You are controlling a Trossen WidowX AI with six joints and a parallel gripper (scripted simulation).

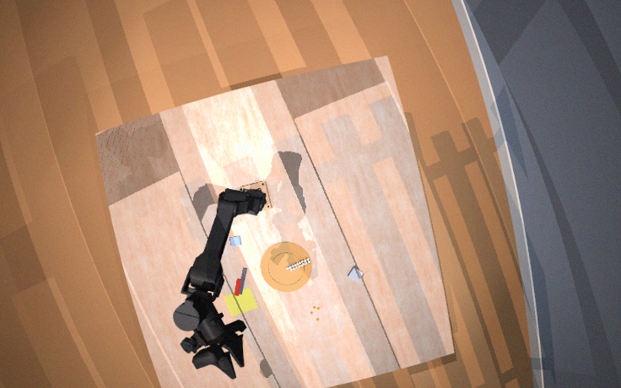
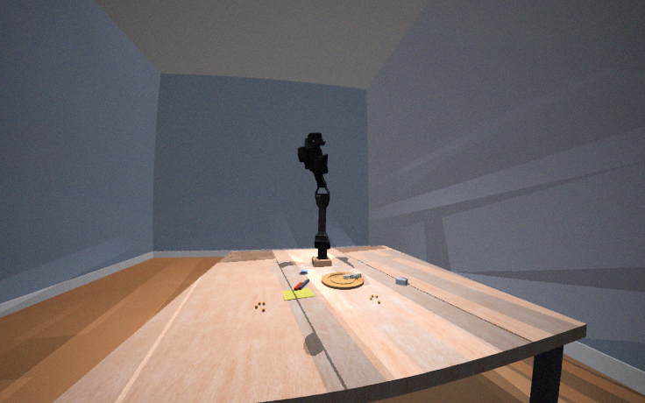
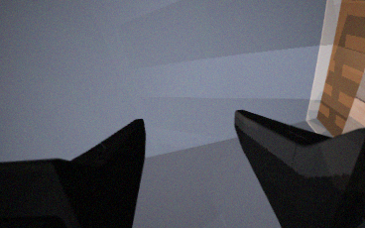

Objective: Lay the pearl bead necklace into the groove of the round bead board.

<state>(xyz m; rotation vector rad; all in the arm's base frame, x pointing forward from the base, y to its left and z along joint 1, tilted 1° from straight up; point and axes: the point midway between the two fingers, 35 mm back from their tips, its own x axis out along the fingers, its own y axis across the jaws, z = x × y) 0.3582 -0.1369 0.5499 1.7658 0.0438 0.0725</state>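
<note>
Now: the round bead board 590 mm below my gripper tip, 120 mm to the left of it and 90 mm behind it. From my gripper tip the other things lie so: blue block: 590 mm below, 260 mm behind, 20 mm to the right; yellow note: 600 mm below, 110 mm to the right, 30 mm behind; red marker: 590 mm below, 100 mm behind, 80 mm to the right.
</note>
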